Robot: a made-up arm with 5 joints.
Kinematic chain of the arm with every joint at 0, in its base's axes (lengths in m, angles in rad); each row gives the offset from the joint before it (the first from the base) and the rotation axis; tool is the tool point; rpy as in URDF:
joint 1: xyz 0 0 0.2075 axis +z
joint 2: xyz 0 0 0 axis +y
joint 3: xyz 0.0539 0 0.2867 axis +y
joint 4: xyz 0.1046 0 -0.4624 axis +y
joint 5: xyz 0.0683 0 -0.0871 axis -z
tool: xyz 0 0 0 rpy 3.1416 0 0
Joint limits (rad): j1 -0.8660..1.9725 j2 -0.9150..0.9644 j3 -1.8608..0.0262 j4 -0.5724..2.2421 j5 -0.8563..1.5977
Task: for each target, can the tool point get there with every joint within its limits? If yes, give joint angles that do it. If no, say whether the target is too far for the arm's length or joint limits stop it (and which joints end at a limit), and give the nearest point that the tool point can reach.
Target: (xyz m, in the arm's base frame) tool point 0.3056 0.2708 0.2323
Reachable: yes | joints 0.7251 -0.5899 -0.2441 0.0203 -0.6214
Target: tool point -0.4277 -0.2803 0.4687
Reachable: no: joint limits stop it (at a limit: joint 2, joint 3) | nearest point -0.1157 -0.0759 0.0668 | short by 0.548 m
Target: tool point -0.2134 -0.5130 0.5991
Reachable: no: joint limits stop it (at a limit: joint 1) | nearest point 0.1636 -0.1924 0.5991 | short by 0.495 m
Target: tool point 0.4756 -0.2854 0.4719
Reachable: yes | joints -0.5405 -0.2018 -1.2334 1.1952 1.2781
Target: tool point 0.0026 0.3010 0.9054
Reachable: yes | joints 1.5620 -0.4343 -1.6125 -0.3423 1.3802
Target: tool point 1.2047 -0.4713 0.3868
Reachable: no: too far | nearest point 0.7463 -0.2920 0.3186 | short by 0.497 m
